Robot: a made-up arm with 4 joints.
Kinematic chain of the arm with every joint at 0, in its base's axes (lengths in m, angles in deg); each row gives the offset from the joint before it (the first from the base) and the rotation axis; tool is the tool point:
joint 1: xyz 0 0 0.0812 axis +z
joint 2: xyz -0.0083 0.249 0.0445 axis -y
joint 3: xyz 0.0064 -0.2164 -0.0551 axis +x
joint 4: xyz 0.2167 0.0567 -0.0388 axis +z
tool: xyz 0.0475 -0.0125 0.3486
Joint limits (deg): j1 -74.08..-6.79 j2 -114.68..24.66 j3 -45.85..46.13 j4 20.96..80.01
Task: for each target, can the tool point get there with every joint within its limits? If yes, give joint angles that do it. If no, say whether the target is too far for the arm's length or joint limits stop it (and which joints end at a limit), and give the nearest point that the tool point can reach.
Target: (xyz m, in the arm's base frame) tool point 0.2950 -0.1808 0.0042
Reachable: yes | joints -37.11 -64.77 15.79 55.66
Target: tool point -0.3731 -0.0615 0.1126
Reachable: no: joint limits stop it (at a limit: joint 1, joint 2, joint 3, joint 4) | nearest point -0.1246 -0.1019 -0.2067 | short by 0.407 m
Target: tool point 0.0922 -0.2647 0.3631
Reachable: yes | joints -64.21 -3.77 24.40 29.81
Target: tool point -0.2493 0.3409 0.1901
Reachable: no: joint limits stop it (at a limit: joint 1, joint 2, joint 3, joint 4) | nearest point 0.0086 0.3267 -0.1324 | short by 0.413 m
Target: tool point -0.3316 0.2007 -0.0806
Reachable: no: joint limits stop it (at a limit: joint 1, joint 2, joint 3) | nearest point 0.0079 0.3238 -0.1406 | short by 0.366 m
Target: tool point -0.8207 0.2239 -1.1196
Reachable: no: too far | nearest point -0.1246 -0.1019 -0.2067 | short by 1.193 m
